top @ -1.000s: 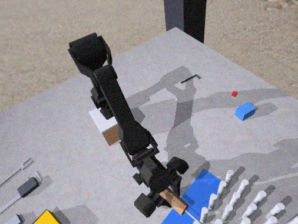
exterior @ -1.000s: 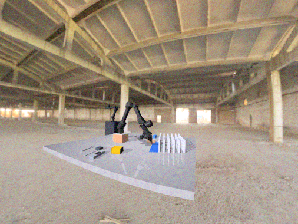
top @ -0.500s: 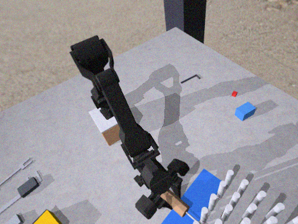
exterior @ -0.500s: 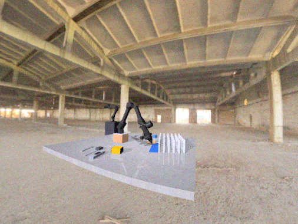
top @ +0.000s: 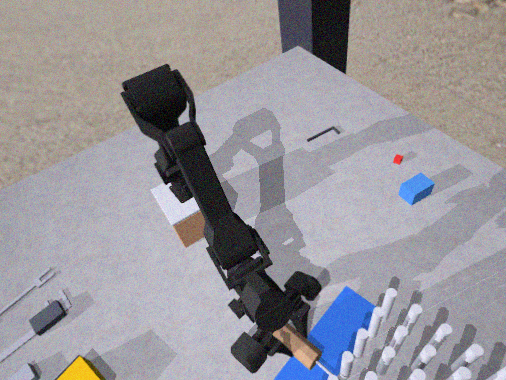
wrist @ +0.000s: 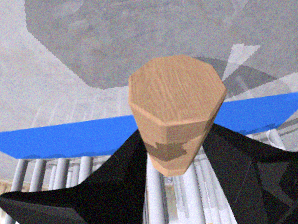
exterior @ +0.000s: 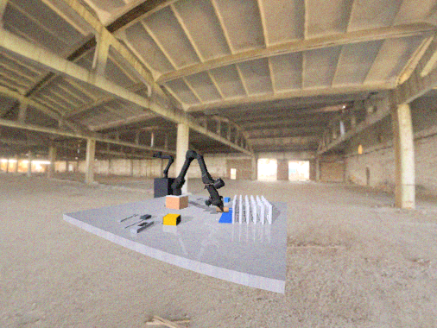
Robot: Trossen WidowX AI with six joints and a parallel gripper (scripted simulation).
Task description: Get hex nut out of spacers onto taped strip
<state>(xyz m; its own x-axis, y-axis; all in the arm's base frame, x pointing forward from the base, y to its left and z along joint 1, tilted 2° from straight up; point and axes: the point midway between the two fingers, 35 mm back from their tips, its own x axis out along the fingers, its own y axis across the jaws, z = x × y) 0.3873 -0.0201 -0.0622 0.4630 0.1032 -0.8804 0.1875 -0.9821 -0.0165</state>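
Now: gripper tip 50 mm short of the blue taped strip, 40 mm to the left of it and 10 mm above it. Also, from my gripper tip: yellow block 360 mm to the right, 190 mm behind, 10 mm above; then blue block 440 mm to the left, 90 mm behind, 10 mm above; then hook tool 100 mm ahead, 20 mm to the left.
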